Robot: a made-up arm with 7 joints. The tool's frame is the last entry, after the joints. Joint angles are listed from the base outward.
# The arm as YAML. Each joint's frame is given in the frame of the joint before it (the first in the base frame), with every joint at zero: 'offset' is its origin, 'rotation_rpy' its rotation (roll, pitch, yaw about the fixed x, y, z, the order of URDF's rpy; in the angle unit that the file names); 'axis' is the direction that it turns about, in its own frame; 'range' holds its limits. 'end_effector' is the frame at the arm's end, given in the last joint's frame.
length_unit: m
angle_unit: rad
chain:
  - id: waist
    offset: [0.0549, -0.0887, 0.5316]
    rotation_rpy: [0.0, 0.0, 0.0]
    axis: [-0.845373, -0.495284, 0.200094]
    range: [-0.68, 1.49]
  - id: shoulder
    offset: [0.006, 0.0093, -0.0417]
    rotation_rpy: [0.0, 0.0, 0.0]
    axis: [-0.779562, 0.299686, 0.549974]
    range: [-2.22, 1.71]
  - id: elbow
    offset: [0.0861, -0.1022, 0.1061]
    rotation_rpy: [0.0, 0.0, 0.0]
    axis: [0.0, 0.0, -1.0]
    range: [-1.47, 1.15]
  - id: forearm
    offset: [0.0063, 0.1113, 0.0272]
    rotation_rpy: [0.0, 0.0, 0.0]
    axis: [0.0, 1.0, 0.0]
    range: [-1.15, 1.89]
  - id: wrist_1
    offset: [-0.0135, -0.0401, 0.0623]
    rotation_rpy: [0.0, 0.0, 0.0]
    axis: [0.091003, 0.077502, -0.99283]
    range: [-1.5, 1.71]
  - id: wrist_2
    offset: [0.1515, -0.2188, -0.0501]
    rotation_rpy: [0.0, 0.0, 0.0]
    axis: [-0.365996, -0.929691, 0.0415]
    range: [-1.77, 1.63]
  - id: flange
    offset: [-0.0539, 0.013, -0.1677]
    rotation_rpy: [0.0, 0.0, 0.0]
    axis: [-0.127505, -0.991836, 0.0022]
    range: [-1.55, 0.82]
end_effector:
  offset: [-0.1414, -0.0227, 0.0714]
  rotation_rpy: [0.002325, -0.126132, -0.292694]
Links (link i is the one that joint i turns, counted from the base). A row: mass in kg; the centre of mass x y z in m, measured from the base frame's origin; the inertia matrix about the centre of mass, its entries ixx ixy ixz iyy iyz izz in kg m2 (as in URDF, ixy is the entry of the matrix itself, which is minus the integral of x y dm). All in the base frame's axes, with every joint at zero. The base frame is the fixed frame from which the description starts. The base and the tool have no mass.
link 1: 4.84; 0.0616 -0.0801 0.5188; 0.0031 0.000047 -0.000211 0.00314 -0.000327 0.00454
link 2: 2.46; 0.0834 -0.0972 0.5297; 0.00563 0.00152 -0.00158 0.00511 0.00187 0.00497
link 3: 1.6; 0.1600 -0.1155 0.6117; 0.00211 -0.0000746 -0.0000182 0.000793 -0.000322 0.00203
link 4: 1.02; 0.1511 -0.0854 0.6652; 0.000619 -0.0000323 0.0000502 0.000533 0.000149 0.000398
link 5: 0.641; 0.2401 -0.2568 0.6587; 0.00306 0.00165 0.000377 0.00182 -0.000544 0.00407
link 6: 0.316; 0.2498 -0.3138 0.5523; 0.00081 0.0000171 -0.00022 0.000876 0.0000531 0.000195
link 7: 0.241; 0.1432 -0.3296 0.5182; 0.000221 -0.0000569 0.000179 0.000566 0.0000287 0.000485
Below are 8 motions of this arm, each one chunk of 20 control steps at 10 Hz.
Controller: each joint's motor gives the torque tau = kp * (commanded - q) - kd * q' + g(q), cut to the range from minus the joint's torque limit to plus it. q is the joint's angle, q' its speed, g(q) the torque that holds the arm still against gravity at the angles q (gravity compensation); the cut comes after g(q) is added. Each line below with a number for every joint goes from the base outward.
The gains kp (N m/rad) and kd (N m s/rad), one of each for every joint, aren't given. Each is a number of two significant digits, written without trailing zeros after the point. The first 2 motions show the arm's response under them.
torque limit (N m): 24 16 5.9 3.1 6.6 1.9 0.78
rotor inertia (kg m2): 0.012 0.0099 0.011 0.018 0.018 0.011 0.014
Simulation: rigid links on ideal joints. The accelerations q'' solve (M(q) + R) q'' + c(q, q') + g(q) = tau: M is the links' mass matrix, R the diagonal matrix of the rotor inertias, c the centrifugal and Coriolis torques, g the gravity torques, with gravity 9.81 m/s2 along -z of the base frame. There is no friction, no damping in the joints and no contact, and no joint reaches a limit. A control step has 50 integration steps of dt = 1/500 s. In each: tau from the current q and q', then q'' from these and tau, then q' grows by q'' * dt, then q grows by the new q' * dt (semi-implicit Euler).
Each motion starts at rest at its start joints. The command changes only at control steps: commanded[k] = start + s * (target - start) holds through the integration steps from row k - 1 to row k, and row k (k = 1, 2, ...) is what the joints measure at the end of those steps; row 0 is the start. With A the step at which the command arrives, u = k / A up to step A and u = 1 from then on. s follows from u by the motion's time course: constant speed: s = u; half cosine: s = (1 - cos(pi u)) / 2; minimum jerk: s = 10 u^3 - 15 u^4 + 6 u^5; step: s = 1 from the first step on.
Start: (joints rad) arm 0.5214 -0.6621 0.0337 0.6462 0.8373 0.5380 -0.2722
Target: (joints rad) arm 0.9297 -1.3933 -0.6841 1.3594 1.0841 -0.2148 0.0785
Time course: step
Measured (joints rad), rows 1 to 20:
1: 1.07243 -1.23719 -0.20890 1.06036 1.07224 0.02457 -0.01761
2: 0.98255 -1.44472 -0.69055 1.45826 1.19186 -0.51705 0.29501
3: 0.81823 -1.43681 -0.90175 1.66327 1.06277 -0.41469 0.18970
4: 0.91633 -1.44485 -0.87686 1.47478 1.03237 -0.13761 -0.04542
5: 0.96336 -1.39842 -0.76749 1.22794 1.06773 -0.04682 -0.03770
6: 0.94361 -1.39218 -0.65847 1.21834 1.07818 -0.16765 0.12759
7: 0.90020 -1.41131 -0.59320 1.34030 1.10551 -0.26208 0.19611
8: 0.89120 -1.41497 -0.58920 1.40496 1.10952 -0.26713 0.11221
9: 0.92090 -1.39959 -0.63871 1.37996 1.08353 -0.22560 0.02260
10: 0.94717 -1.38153 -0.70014 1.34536 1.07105 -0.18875 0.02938
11: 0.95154 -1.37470 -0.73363 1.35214 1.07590 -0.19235 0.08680
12: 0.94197 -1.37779 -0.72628 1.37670 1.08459 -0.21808 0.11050
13: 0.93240 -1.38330 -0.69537 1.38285 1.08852 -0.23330 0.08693
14: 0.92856 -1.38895 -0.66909 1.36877 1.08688 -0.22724 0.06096
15: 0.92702 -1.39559 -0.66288 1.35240 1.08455 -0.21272 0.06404
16: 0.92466 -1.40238 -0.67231 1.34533 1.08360 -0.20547 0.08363
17: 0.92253 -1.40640 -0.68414 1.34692 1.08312 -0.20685 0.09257
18: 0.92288 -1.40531 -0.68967 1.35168 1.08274 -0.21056 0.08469
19: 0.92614 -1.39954 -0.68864 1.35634 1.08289 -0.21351 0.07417
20: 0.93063 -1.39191 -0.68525 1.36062 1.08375 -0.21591 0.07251
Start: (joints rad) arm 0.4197 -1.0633 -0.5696 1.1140 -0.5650 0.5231 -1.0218
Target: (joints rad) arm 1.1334 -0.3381 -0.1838 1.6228 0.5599 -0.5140 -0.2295
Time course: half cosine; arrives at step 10
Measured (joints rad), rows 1 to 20:
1: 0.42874 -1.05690 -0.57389 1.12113 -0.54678 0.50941 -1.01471
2: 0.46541 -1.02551 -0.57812 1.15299 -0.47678 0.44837 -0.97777
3: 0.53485 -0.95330 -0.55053 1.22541 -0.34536 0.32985 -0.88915
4: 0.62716 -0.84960 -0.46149 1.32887 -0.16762 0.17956 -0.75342
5: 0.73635 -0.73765 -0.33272 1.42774 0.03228 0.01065 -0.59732
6: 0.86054 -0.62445 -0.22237 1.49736 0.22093 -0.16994 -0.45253
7: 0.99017 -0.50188 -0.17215 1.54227 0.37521 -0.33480 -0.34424
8: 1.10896 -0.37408 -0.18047 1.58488 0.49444 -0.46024 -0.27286
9: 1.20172 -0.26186 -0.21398 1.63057 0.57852 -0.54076 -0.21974
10: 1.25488 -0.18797 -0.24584 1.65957 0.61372 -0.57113 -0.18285
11: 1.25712 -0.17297 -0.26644 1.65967 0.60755 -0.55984 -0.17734
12: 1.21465 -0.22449 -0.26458 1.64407 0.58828 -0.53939 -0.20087
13: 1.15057 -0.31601 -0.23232 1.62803 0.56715 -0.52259 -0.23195
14: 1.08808 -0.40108 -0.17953 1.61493 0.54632 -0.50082 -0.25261
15: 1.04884 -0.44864 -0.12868 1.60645 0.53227 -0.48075 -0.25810
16: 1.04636 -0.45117 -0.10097 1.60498 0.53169 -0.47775 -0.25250
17: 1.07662 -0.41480 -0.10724 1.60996 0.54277 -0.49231 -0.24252
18: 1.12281 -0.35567 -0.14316 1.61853 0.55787 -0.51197 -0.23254
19: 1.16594 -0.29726 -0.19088 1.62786 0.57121 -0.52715 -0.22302
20: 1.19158 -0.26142 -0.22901 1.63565 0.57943 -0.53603 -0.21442
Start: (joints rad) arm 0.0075 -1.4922 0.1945 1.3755 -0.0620 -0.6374 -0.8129
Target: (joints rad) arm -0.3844 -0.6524 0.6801 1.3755 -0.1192 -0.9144 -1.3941
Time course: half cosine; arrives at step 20
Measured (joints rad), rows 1 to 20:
1: 0.00397 -1.48797 0.19548 1.37473 -0.06299 -0.63900 -0.81527
2: -0.00587 -1.47410 0.20089 1.37371 -0.06483 -0.64439 -0.82510
3: -0.02020 -1.44919 0.21429 1.37409 -0.06641 -0.65356 -0.84459
4: -0.03763 -1.41344 0.23584 1.37543 -0.06822 -0.66556 -0.87131
5: -0.05772 -1.36817 0.26288 1.37637 -0.07074 -0.68018 -0.90240
6: -0.08034 -1.31524 0.29261 1.37628 -0.07390 -0.69757 -0.93718
7: -0.10535 -1.25630 0.32397 1.37553 -0.07760 -0.71724 -0.97608
8: -0.13247 -1.19294 0.35727 1.37480 -0.08177 -0.73824 -1.01886
9: -0.16129 -1.12676 0.39295 1.37449 -0.08618 -0.75986 -1.06419
10: -0.19130 -1.05957 0.43069 1.37460 -0.09059 -0.78172 -1.11040
11: -0.22181 -0.99314 0.46942 1.37497 -0.09490 -0.80338 -1.15624
12: -0.25191 -0.92910 0.50775 1.37547 -0.09913 -0.82431 -1.20083
13: -0.28063 -0.86879 0.54435 1.37599 -0.10324 -0.84403 -1.24325
14: -0.30700 -0.81338 0.57807 1.37647 -0.10708 -0.86211 -1.28235
15: -0.33015 -0.76401 0.60796 1.37683 -0.11050 -0.87814 -1.31696
16: -0.34943 -0.72179 0.63322 1.37700 -0.11339 -0.89173 -1.34611
17: -0.36440 -0.68786 0.65322 1.37698 -0.11570 -0.90251 -1.36917
18: -0.37484 -0.66324 0.66760 1.37682 -0.11739 -0.91020 -1.38569
19: -0.38066 -0.64873 0.67626 1.37660 -0.11840 -0.91457 -1.39530
20: -0.38186 -0.64486 0.67929 1.37643 -0.11869 -0.91550 -1.39775

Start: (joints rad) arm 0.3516 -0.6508 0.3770 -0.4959 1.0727 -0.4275 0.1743
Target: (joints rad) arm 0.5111 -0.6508 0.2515 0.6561 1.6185 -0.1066 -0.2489
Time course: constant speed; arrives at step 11
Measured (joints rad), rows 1 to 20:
1: 0.36529 -0.65477 0.35497 -0.43787 1.11872 -0.37913 0.15071
2: 0.38809 -0.66059 0.33646 -0.32112 1.18086 -0.32470 0.10542
3: 0.40026 -0.65787 0.33136 -0.18787 1.22960 -0.31549 0.05664
4: 0.40926 -0.65240 0.32986 -0.05522 1.27880 -0.31635 0.00887
5: 0.42332 -0.65025 0.32905 0.06447 1.33090 -0.29196 -0.03353
6: 0.43924 -0.64954 0.32442 0.16310 1.38118 -0.25040 -0.06721
7: 0.45546 -0.65009 0.31224 0.24858 1.42959 -0.21189 -0.09746
8: 0.47216 -0.65257 0.29412 0.33728 1.47774 -0.18072 -0.13255
9: 0.48768 -0.65523 0.27440 0.43861 1.52608 -0.15159 -0.17425
10: 0.50132 -0.65625 0.25663 0.55072 1.57463 -0.12266 -0.21782
11: 0.51437 -0.65550 0.24258 0.66616 1.62373 -0.09518 -0.25883
12: 0.51435 -0.63855 0.24755 0.73641 1.62797 -0.10587 -0.27318
13: 0.50517 -0.62206 0.25631 0.73838 1.61870 -0.13481 -0.26173
14: 0.50782 -0.62951 0.26633 0.70178 1.62238 -0.12921 -0.24792
15: 0.51495 -0.64819 0.27195 0.65253 1.62460 -0.10237 -0.24122
16: 0.51473 -0.66098 0.26398 0.61388 1.62020 -0.09058 -0.24018
17: 0.51134 -0.66584 0.24798 0.60651 1.61516 -0.09542 -0.24318
18: 0.50968 -0.66427 0.23520 0.62951 1.61340 -0.10120 -0.24900
19: 0.50903 -0.65677 0.23170 0.66145 1.61420 -0.10485 -0.25418
20: 0.50924 -0.64729 0.23776 0.68147 1.61647 -0.10987 -0.25544

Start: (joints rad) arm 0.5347 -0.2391 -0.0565 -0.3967 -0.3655 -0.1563 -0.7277
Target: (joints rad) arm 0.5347 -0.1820 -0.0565 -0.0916 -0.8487 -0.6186 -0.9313
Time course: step
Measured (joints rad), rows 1 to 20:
1: 0.51661 -0.31987 0.07891 -0.22904 -0.81553 -0.61371 -0.78865
2: 0.48741 -0.24693 0.03928 -0.07922 -0.88989 -0.89149 -0.95274
3: 0.51736 -0.14066 -0.02552 -0.00517 -0.83553 -0.59053 -1.03149
4: 0.54152 -0.08605 -0.07747 0.00872 -0.87247 -0.46274 -0.98741
5: 0.55727 -0.07899 -0.14508 -0.02509 -0.88655 -0.61368 -0.93320
6: 0.58879 -0.12043 -0.17280 -0.08959 -0.87611 -0.67963 -0.92322
7: 0.59265 -0.16842 -0.15446 -0.16670 -0.86539 -0.62796 -0.93256
8: 0.56622 -0.20038 -0.10997 -0.19260 -0.85451 -0.61113 -0.93238
9: 0.53528 -0.21547 -0.05281 -0.14966 -0.84144 -0.63373 -0.92277
10: 0.50775 -0.21516 -0.00147 -0.08370 -0.83306 -0.62848 -0.91765
11: 0.48787 -0.20766 0.02385 -0.03775 -0.83256 -0.60412 -0.92459
12: 0.48508 -0.20205 0.01793 -0.02529 -0.83613 -0.59935 -0.93569
13: 0.50183 -0.19798 -0.00732 -0.04502 -0.84055 -0.61124 -0.93943
14: 0.52897 -0.19039 -0.03718 -0.08490 -0.84572 -0.62056 -0.93384
15: 0.55379 -0.17843 -0.06452 -0.12215 -0.85182 -0.62501 -0.92674
16: 0.56751 -0.16617 -0.08720 -0.13699 -0.85739 -0.62765 -0.92584
17: 0.56728 -0.15823 -0.10179 -0.12628 -0.86047 -0.62577 -0.93135
18: 0.55608 -0.15732 -0.10339 -0.10175 -0.85995 -0.61913 -0.93781
19: 0.54068 -0.16393 -0.09029 -0.07921 -0.85604 -0.61348 -0.94014
20: 0.52765 -0.17618 -0.06693 -0.06941 -0.85016 -0.61283 -0.93726

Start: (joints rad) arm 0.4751 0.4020 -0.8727 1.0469 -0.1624 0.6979 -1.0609
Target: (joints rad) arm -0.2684 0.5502 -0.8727 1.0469 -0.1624 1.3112 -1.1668
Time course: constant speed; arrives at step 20
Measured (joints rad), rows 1 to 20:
1: 0.44953 0.41383 -0.87245 1.04911 -0.15256 0.71910 -1.06100
2: 0.40550 0.42428 -0.86303 1.04999 -0.15344 0.76247 -1.06529
3: 0.35632 0.42801 -0.85768 1.05032 -0.16201 0.80212 -1.07493
4: 0.31144 0.42958 -0.86476 1.05078 -0.16669 0.83188 -1.08531
5: 0.27527 0.43389 -0.87643 1.04951 -0.16617 0.86014 -1.09174
6: 0.24326 0.44348 -0.88223 1.04588 -0.16365 0.89005 -1.09467
7: 0.20995 0.45573 -0.87947 1.04255 -0.16208 0.92047 -1.09801
8: 0.17366 0.46607 -0.87299 1.04272 -0.16187 0.95107 -1.10361
9: 0.13532 0.47251 -0.86830 1.04628 -0.16197 0.98156 -1.10981
10: 0.09647 0.47676 -0.86724 1.05024 -0.16191 1.01163 -1.11468
11: 0.05823 0.48189 -0.86855 1.05194 -0.16194 1.04192 -1.11864
12: 0.02098 0.48946 -0.87044 1.05076 -0.16227 1.07299 -1.12346
13: -0.01558 0.49867 -0.87197 1.04797 -0.16273 1.10443 -1.12980
14: -0.05211 0.50768 -0.87293 1.04547 -0.16301 1.13560 -1.13656
15: -0.08910 0.51534 -0.87333 1.04462 -0.16299 1.16629 -1.14240
16: -0.12657 0.52187 -0.87317 1.04557 -0.16278 1.19665 -1.14707
17: -0.16414 0.52825 -0.87249 1.04737 -0.16258 1.22686 -1.15138
18: -0.20143 0.53529 -0.87157 1.04882 -0.16247 1.25717 -1.15614
19: -0.23836 0.54307 -0.87081 1.04919 -0.16242 1.28773 -1.16153
20: -0.27519 0.55108 -0.87053 1.04856 -0.16240 1.31854 -1.16720

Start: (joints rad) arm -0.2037 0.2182 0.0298 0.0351 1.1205 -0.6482 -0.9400
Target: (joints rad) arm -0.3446 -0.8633 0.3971 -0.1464 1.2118 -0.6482 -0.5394
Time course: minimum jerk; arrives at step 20
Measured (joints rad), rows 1 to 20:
1: -0.20353 0.21770 0.02993 0.03515 1.12045 -0.64828 -0.93972
2: -0.20256 0.21375 0.03092 0.03548 1.12030 -0.64881 -0.93754
3: -0.20114 0.20080 0.03415 0.03593 1.12082 -0.65013 -0.93064
4: -0.20122 0.17273 0.04173 0.03513 1.12285 -0.65188 -0.91700
5: -0.20519 0.12510 0.05562 0.03067 1.12670 -0.65306 -0.89677
6: -0.21432 0.05655 0.07623 0.02040 1.13215 -0.65278 -0.87166
7: -0.22813 -0.03079 0.10235 0.00391 1.13880 -0.65099 -0.84313
8: -0.24483 -0.13173 0.13226 -0.01710 1.14639 -0.64843 -0.81155
9: -0.26219 -0.23955 0.16487 -0.03972 1.15484 -0.64613 -0.77675
10: -0.27847 -0.34776 0.19985 -0.06123 1.16407 -0.64477 -0.73911
11: -0.29302 -0.45151 0.23671 -0.08011 1.17371 -0.64447 -0.70015
12: -0.30614 -0.54799 0.27400 -0.09618 1.18311 -0.64490 -0.66219
13: -0.31844 -0.63567 0.30940 -0.11010 1.19168 -0.64552 -0.62755
14: -0.33014 -0.71307 0.34060 -0.12253 1.19902 -0.64592 -0.59793
15: -0.34089 -0.77801 0.36601 -0.13355 1.20494 -0.64599 -0.57420
16: -0.34969 -0.82787 0.38510 -0.14253 1.20936 -0.64586 -0.55662
17: -0.35535 -0.86071 0.39802 -0.14855 1.21230 -0.64581 -0.54501
18: -0.35700 -0.87644 0.40516 -0.15112 1.21376 -0.64609 -0.53883
19: -0.35465 -0.87760 0.40707 -0.15055 1.21390 -0.64675 -0.53708
20: -0.34919 -0.86960 0.40468 -0.14799 1.21308 -0.64768 -0.53808

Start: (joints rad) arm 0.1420 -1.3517 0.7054 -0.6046 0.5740 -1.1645 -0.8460
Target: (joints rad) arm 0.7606 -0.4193 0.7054 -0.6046 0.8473 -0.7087 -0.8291
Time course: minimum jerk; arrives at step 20
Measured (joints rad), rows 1 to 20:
1: 0.14213 -1.35139 0.70543 -0.60453 0.57433 -1.16405 -0.84603
2: 0.14334 -1.34887 0.70588 -0.60418 0.57661 -1.16083 -0.84615
3: 0.14833 -1.34008 0.70806 -0.60384 0.58273 -1.15170 -0.84621
4: 0.16090 -1.31965 0.71306 -0.60382 0.59326 -1.13534 -0.84580
5: 0.18477 -1.28273 0.72023 -0.60368 0.60745 -1.11225 -0.84466
6: 0.22229 -1.22666 0.72696 -0.60273 0.62416 -1.08327 -0.84315
7: 0.27338 -1.15192 0.73005 -0.60120 0.64266 -1.04895 -0.84195
8: 0.33524 -1.06210 0.72749 -0.60010 0.66286 -1.01013 -0.84142
9: 0.40314 -0.96318 0.71966 -0.60015 0.68485 -0.96825 -0.84117
10: 0.47167 -0.86228 0.70918 -0.60123 0.70844 -0.92515 -0.84048
11: 0.53613 -0.76599 0.69962 -0.60260 0.73304 -0.88271 -0.83894
12: 0.59343 -0.67903 0.69387 -0.60365 0.75768 -0.84256 -0.83671
13: 0.64234 -0.60376 0.69291 -0.60416 0.78118 -0.80607 -0.83422
14: 0.68302 -0.54064 0.69557 -0.60427 0.80219 -0.77447 -0.83190
15: 0.71608 -0.48928 0.69932 -0.60421 0.81951 -0.74882 -0.82998
16: 0.74182 -0.44948 0.70168 -0.60418 0.83234 -0.72977 -0.82865
17: 0.75997 -0.42165 0.70146 -0.60431 0.84051 -0.71734 -0.82807
18: 0.77007 -0.40627 0.69926 -0.60459 0.84456 -0.71081 -0.82823
19: 0.77232 -0.40286 0.69692 -0.60491 0.84568 -0.70873 -0.82891
20: 0.76834 -0.40873 0.69654 -0.60510 0.84561 -0.70889 -0.82974

